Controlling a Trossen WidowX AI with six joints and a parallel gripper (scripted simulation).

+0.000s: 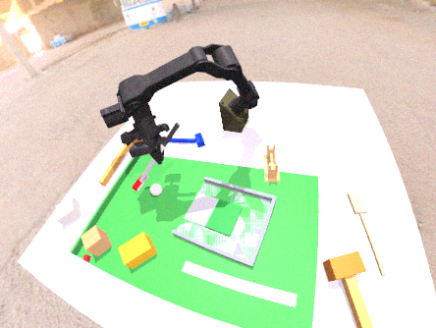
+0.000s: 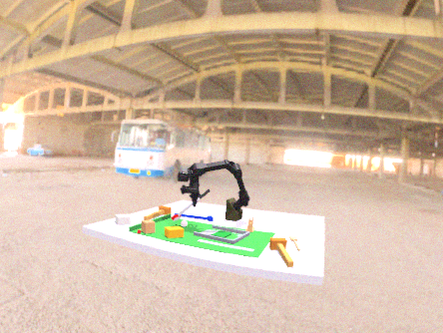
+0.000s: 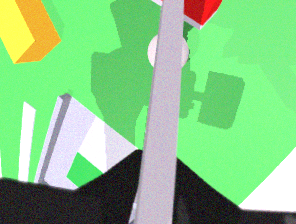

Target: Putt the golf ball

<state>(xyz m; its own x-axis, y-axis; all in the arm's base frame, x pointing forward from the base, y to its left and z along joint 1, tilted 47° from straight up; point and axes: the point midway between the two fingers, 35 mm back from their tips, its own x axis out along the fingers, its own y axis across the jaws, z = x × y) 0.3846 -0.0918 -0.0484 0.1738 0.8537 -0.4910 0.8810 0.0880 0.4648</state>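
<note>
The white golf ball is 100 mm below my gripper tip, 50 mm ahead of it and 40 mm to the right of it. From my gripper tip the other things lie so: red putter 20 mm to the right, 10 mm ahead; yellow block 250 mm ahead, 100 mm below, 40 mm to the left; blue putter 210 mm behind, 130 mm to the right, 110 mm below.
</note>
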